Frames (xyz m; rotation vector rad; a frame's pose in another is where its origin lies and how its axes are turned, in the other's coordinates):
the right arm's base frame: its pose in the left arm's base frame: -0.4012 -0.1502 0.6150 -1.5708 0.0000 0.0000
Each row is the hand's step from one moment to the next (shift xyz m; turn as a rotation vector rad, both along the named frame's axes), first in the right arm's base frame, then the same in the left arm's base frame.
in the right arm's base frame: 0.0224 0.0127 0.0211 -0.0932 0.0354 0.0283
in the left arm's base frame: 0.0224 0.0211 -0.0127 -0.0932 0.0283 -0.0354
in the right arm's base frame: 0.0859 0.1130 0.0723 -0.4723 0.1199 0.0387
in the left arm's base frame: 0.0859 0.0723 -0.1130 -0.4723 0.0387 -0.1199
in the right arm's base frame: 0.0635 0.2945 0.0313 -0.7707 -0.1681 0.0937
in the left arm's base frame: 0.0635 0.0313 -0.2945 -0.7707 0.0937 0.1681
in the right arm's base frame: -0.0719 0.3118 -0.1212 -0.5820 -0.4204 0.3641
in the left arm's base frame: -0.0719 -0.1212 -0.3118 -0.5820 0.3641 0.4204
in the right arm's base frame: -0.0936 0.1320 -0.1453 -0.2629 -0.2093 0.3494
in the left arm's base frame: -0.0936 -0.1453 -0.1320 -0.2629 0.3494 0.2093
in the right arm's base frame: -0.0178 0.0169 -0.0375 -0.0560 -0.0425 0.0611
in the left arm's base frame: -0.0178 -0.0375 -0.0169 -0.0560 0.0611 0.0425
